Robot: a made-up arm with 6 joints. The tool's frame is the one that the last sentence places. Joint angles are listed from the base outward.
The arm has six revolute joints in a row. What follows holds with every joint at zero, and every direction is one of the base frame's. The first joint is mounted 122 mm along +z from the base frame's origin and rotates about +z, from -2.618 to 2.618 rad. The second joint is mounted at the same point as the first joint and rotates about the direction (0.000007, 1, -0.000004), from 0 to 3.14 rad. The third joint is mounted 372 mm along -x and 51 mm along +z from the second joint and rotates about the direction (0.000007, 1, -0.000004), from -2.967 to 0 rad. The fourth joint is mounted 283 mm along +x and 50 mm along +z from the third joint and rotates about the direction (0.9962, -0.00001, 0.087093), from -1.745 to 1.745 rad. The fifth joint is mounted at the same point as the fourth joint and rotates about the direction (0.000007, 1, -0.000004), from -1.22 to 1.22 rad. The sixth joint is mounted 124 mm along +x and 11 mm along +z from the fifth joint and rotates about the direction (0.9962, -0.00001, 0.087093), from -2.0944 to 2.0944 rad. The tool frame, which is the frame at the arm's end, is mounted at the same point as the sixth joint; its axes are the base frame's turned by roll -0.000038, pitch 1.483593 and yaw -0.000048 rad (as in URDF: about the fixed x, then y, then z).
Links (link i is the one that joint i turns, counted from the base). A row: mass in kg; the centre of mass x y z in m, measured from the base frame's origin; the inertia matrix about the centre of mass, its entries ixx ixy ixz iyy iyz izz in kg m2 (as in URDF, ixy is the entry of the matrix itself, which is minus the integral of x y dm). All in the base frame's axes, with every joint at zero. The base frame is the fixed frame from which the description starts. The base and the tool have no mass.
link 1: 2.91; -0.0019 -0.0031 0.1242; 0.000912 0 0 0.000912 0 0.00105
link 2: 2.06; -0.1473 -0.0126 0.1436; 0.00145 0 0.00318 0.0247 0 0.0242
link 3: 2.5; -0.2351 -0.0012 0.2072; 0.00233 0 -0.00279 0.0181 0 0.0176
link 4: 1.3; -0.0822 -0.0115 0.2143; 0.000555 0 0.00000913 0.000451 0 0.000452
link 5: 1.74; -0.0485 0.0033 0.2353; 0.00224 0 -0.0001 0.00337 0 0.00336
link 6: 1.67; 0.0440 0.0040 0.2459; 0.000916 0 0.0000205 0.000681 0 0.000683
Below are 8 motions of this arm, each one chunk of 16 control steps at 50 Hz.
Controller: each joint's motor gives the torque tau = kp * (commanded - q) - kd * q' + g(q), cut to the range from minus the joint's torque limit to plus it. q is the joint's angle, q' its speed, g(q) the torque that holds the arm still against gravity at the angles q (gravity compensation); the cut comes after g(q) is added. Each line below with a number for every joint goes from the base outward.
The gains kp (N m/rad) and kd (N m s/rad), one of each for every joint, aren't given. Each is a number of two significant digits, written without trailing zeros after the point. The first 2 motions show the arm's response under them.
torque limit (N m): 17 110 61 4.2 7.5 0.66
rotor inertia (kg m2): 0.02 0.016 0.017 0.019 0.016 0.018
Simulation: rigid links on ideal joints. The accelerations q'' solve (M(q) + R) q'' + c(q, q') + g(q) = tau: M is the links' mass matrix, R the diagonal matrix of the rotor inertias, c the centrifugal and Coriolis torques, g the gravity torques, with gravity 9.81 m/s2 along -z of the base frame. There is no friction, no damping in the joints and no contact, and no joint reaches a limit. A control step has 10 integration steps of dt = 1/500 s. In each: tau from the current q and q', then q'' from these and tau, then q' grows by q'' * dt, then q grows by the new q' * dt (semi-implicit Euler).
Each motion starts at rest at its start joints. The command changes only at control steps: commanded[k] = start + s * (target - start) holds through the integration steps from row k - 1 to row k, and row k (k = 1, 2, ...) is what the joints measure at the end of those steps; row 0 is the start. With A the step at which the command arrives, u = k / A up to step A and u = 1 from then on. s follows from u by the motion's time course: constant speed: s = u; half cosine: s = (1 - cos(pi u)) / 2; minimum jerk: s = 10 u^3 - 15 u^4 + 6 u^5; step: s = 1 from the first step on.
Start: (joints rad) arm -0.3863 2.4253 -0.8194 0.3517 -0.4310 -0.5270
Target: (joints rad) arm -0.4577 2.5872 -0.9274 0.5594 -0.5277 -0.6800
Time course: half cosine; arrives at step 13
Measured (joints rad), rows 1 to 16:
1: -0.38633 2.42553 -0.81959 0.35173 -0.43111 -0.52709
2: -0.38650 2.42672 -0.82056 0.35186 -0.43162 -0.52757
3: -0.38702 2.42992 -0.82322 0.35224 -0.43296 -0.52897
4: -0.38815 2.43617 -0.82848 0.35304 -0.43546 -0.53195
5: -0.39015 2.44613 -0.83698 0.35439 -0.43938 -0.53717
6: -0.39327 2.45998 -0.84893 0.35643 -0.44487 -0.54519
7: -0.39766 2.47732 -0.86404 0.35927 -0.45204 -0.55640
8: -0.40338 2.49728 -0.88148 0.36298 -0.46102 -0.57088
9: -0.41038 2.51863 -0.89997 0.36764 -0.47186 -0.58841
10: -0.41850 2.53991 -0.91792 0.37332 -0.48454 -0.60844
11: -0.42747 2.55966 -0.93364 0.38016 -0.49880 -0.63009
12: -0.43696 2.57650 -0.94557 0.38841 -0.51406 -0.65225
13: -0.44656 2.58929 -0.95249 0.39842 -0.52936 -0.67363
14: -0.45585 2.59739 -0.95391 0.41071 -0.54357 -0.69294
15: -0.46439 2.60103 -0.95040 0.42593 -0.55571 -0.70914
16: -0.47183 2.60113 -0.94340 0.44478 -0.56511 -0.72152
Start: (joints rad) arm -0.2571 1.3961 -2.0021 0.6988 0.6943 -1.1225
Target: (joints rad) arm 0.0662 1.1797 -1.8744 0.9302 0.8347 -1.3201
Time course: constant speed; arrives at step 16
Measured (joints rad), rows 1 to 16:
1: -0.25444 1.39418 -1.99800 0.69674 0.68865 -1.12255
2: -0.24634 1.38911 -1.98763 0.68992 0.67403 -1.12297
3: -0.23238 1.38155 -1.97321 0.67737 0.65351 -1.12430
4: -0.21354 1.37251 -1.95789 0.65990 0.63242 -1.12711
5: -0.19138 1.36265 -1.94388 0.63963 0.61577 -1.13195
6: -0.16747 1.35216 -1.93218 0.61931 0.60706 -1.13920
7: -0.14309 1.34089 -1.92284 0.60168 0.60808 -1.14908
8: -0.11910 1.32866 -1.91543 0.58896 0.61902 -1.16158
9: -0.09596 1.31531 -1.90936 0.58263 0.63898 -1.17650
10: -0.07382 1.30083 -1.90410 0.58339 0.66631 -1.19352
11: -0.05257 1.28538 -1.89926 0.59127 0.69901 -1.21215
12: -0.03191 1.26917 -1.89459 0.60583 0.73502 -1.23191
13: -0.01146 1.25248 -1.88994 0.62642 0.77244 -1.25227
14: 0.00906 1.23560 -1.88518 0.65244 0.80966 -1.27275
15: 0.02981 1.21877 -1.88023 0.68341 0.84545 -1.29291
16: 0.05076 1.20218 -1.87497 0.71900 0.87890 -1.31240
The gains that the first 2 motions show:
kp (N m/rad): 160 430 150 2.3 4.2 3.1
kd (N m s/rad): 4.5 16 3.1 0.13 0.14 0.12
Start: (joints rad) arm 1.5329 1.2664 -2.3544 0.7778 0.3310 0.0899
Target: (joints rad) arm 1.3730 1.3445 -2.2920 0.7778 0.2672 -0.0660
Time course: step
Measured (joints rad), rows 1 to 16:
1: 1.47445 1.27156 -2.36383 0.79823 0.34737 0.08162
2: 1.41494 1.27816 -2.36665 0.82344 0.34891 0.06257
3: 1.38820 1.28506 -2.35967 0.84179 0.32540 0.03647
4: 1.37898 1.29346 -2.34837 0.85600 0.28698 0.00599
5: 1.37599 1.30342 -2.33555 0.86743 0.24202 -0.02618
6: 1.37454 1.31435 -2.32211 0.87576 0.19617 -0.05742
7: 1.37315 1.32557 -2.30841 0.88031 0.15363 -0.08540
8: 1.37152 1.33650 -2.29490 0.88078 0.11775 -0.10828
9: 1.36974 1.34672 -2.28214 0.87742 0.09121 -0.12485
10: 1.36802 1.35591 -2.27072 0.87084 0.07601 -0.13453
11: 1.36655 1.36382 -2.26117 0.86177 0.07333 -0.13734
12: 1.36551 1.37024 -2.25384 0.85082 0.08357 -0.13384
13: 1.36501 1.37507 -2.24891 0.83838 0.10625 -0.12501
14: 1.36514 1.37823 -2.24639 0.82461 0.14014 -0.11212
15: 1.36593 1.37975 -2.24613 0.80958 0.18333 -0.09660
16: 1.36733 1.37969 -2.24784 0.79342 0.23341 -0.07995

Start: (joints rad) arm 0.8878 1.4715 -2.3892 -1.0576 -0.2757 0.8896
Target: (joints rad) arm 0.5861 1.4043 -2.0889 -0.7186 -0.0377 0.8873
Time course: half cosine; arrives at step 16
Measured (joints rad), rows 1 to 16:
1: 0.88720 1.47116 -2.38837 -1.05741 -0.27637 0.88961
2: 0.88435 1.46975 -2.38485 -1.05650 -0.27945 0.88963
3: 0.87739 1.46673 -2.37710 -1.05426 -0.28668 0.88965
4: 0.86520 1.46205 -2.36457 -1.05004 -0.29872 0.88958
5: 0.84764 1.45596 -2.34746 -1.04324 -0.31496 0.88934
6: 0.82537 1.44885 -2.32631 -1.03331 -0.33379 0.88885
7: 0.79953 1.44114 -2.30183 -1.01985 -0.35308 0.88803
8: 0.77137 1.43329 -2.27481 -1.00266 -0.37053 0.88682
9: 0.74213 1.42569 -2.24614 -0.98182 -0.38396 0.88521
10: 0.71292 1.41875 -2.21683 -0.95766 -0.39133 0.88325
11: 0.68475 1.41280 -2.18792 -0.93067 -0.39081 0.88101
12: 0.65853 1.40811 -2.16052 -0.90148 -0.38081 0.87866
13: 0.63510 1.40489 -2.13571 -0.87071 -0.35996 0.87637
14: 0.61519 1.40326 -2.11451 -0.83895 -0.32725 0.87440
15: 0.59944 1.40327 -2.09785 -0.80675 -0.28206 0.87300
16: 0.58833 1.40488 -2.08646 -0.77460 -0.22438 0.87245

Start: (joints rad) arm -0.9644 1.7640 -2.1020 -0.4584 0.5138 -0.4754
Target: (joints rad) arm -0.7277 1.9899 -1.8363 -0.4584 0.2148 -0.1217
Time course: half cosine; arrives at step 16
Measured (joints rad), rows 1 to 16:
1: -0.96433 1.76406 -2.10193 -0.45867 0.51356 -0.47524
2: -0.96394 1.76436 -2.10151 -0.46012 0.51221 -0.47436
3: -0.96278 1.76526 -2.10026 -0.46432 0.50823 -0.47177
4: -0.96029 1.76723 -2.09755 -0.47307 0.49975 -0.46627
5: -0.95590 1.77079 -2.09274 -0.48811 0.48485 -0.45656
6: -0.94913 1.77653 -2.08527 -0.51069 0.46186 -0.44150
7: -0.93972 1.78497 -2.07474 -0.54121 0.42967 -0.42017
8: -0.92760 1.79654 -2.06095 -0.57901 0.38791 -0.39207
9: -0.91295 1.81150 -2.04389 -0.62211 0.33714 -0.35721
10: -0.89603 1.82988 -2.02367 -0.66719 0.27890 -0.31617
11: -0.87709 1.85140 -2.00049 -0.70989 0.21568 -0.27019
12: -0.85632 1.87556 -1.97450 -0.74545 0.15084 -0.22114
13: -0.83384 1.90163 -1.94589 -0.76963 0.08835 -0.17140
14: -0.80978 1.92870 -1.91500 -0.77980 0.03253 -0.12371
15: -0.78438 1.95582 -1.88256 -0.77545 -0.01220 -0.08088
16: -0.75808 1.98190 -1.84979 -0.75826 -0.04154 -0.04556

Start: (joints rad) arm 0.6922 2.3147 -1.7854 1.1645 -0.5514 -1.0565
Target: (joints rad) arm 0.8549 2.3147 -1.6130 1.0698 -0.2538 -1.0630
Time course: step
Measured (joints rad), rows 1 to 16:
1: 0.69378 2.30674 -1.76356 1.14887 -0.55301 -1.05491
2: 0.69859 2.29306 -1.72038 1.11639 -0.56109 -1.05120
3: 0.70696 2.28259 -1.67559 1.08138 -0.57734 -1.04635
4: 0.71895 2.27922 -1.63934 1.05363 -0.59938 -1.04115
5: 0.73445 2.28306 -1.61474 1.03837 -0.62234 -1.03622
6: 0.75281 2.29211 -1.60087 1.03664 -0.63982 -1.03199
7: 0.77297 2.30357 -1.59481 1.04650 -0.64534 -1.02884
8: 0.79387 2.31486 -1.59323 1.06492 -0.63436 -1.02701
9: 0.81458 2.32422 -1.59342 1.08880 -0.60467 -1.02667
10: 0.83432 2.33082 -1.59377 1.11542 -0.55625 -1.02790
11: 0.85247 2.33466 -1.59372 1.14257 -0.49084 -1.03071
12: 0.86862 2.33625 -1.59343 1.16835 -0.41145 -1.03505
13: 0.88254 2.33627 -1.59328 1.19099 -0.32183 -1.04077
14: 0.89422 2.33537 -1.59365 1.20878 -0.22612 -1.04766
15: 0.90379 2.33399 -1.59473 1.22024 -0.12863 -1.05547
16: 0.91153 2.33235 -1.59652 1.22442 -0.03360 -1.06391

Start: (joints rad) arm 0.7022 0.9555 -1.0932 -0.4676 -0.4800 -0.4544
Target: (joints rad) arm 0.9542 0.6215 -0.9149 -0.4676 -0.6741 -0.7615
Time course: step
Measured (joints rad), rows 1 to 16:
1: 0.72879 0.92971 -1.06579 -0.44116 -0.45464 -0.46349
2: 0.80253 0.86514 -1.00411 -0.38121 -0.38939 -0.48911
3: 0.89042 0.78279 -0.93414 -0.32803 -0.32214 -0.52922
4: 0.95445 0.70071 -0.87360 -0.30812 -0.27766 -0.58106
5: 0.98524 0.63188 -0.83261 -0.31816 -0.25652 -0.64057
6: 0.99078 0.58392 -0.81457 -0.34629 -0.25343 -0.70289
7: 0.98250 0.55863 -0.81772 -0.38355 -0.26518 -0.76350
8: 0.96935 0.55304 -0.83738 -0.42435 -0.29106 -0.81852
9: 0.95703 0.56151 -0.86745 -0.46444 -0.33133 -0.86503
10: 0.94855 0.57774 -0.90147 -0.49983 -0.38589 -0.90181
11: 0.94473 0.59617 -0.93340 -0.52696 -0.45345 -0.92821
12: 0.94485 0.61266 -0.95839 -0.54347 -0.53124 -0.94360
13: 0.94738 0.62470 -0.97349 -0.54886 -0.61523 -0.94731
14: 0.95072 0.63136 -0.97793 -0.54457 -0.70070 -0.93903
15: 0.95373 0.63298 -0.97303 -0.53324 -0.78292 -0.92009
16: 0.95589 0.63075 -0.96150 -0.51794 -0.85789 -0.89265

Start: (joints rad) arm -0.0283 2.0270 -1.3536 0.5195 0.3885 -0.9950
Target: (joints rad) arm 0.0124 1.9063 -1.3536 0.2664 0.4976 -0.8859
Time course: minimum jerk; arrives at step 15
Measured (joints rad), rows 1 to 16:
1: -0.02830 2.02698 -1.35357 0.51948 0.38848 -0.99499
2: -0.02826 2.02677 -1.35336 0.51932 0.38832 -0.99487
3: -0.02814 2.02600 -1.35260 0.51864 0.38786 -0.99442
4: -0.02784 2.02414 -1.35092 0.51683 0.38706 -0.99325
5: -0.02724 2.02060 -1.34804 0.51297 0.38624 -0.99089
6: -0.02623 2.01490 -1.34402 0.50601 0.38623 -0.98686
7: -0.02470 2.00677 -1.33929 0.49493 0.38826 -0.98074
8: -0.02256 1.99621 -1.33462 0.47888 0.39379 -0.97228
9: -0.01972 1.98352 -1.33096 0.45744 0.40416 -0.96148
10: -0.01612 1.96925 -1.32928 0.43075 0.42021 -0.94860
11: -0.01170 1.95417 -1.33032 0.39960 0.44199 -0.93418
12: -0.00650 1.93912 -1.33442 0.36543 0.46860 -0.91900
13: -0.00063 1.92498 -1.34144 0.33018 0.49819 -0.90398
14: 0.00568 1.91247 -1.35071 0.29611 0.52810 -0.89008
15: 0.01209 1.90208 -1.36109 0.26537 0.55524 -0.87816
16: 0.01820 1.89398 -1.37117 0.23977 0.57648 -0.86881

